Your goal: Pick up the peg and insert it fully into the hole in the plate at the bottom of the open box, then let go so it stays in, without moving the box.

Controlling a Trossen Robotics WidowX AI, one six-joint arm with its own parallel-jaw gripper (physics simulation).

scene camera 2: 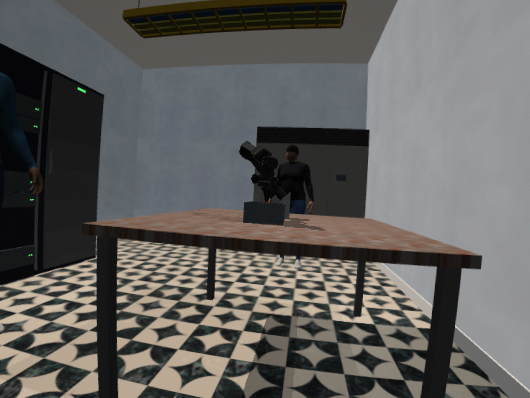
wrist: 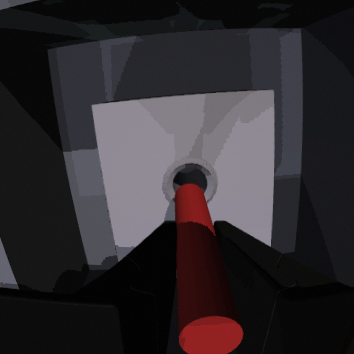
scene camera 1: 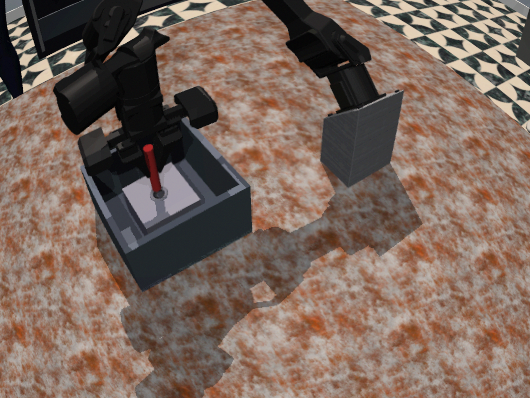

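Pixels of known places: gripper, between the fingertips: (scene camera 2: 266,201) (wrist: 194,231) (scene camera 1: 153,173); arm's base, origin of its link: (scene camera 2: 284,197) (scene camera 1: 362,104).
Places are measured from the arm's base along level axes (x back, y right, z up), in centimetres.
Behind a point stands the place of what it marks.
Note:
The red peg (scene camera 1: 152,167) @[x -30.6, y 9.9, z -0.5 cm] (wrist: 202,270) @[x -30.4, y 11.2, z 1.1 cm] stands nearly upright, tilted slightly, inside the open dark grey box (scene camera 1: 200,240) @[x -29.9, y 1.1, z -8.2 cm] (scene camera 2: 262,213) @[x -39.7, y 12.0, z -7.8 cm]. My gripper (wrist: 194,231) @[x -30.4, y 10.5, z -2.3 cm] is shut on the peg, with its fingers down inside the box. The pale square plate (scene camera 1: 177,200) @[x -28.8, y 7.8, z -6.9 cm] (wrist: 140,140) @[x -32.2, y 13.4, z -6.9 cm] lies at the box bottom. Its hole (scene camera 1: 158,194) @[x -30.0, y 11.6, z -8.0 cm] (wrist: 189,172) has a round grey rim. The peg's lower end is at the hole; in the wrist view it covers the near part of the opening and the dark far part shows. I cannot tell whether the tip is inside the hole or just above.
The box walls stand close around the gripper. A grey block (scene camera 1: 372,137) @[x -1.3, y -3.7, z -3.6 cm] at the end of a second black linkage (scene camera 1: 325,42) is to the right of the box. The stone-patterned table (scene camera 1: 300,340) @[x -28.7, y -17.4, z -12.7 cm] (scene camera 2: 350,235) @[x -63.4, y -23.0, z -12.7 cm] carries the box. A person (scene camera 2: 295,177) stands behind the table.

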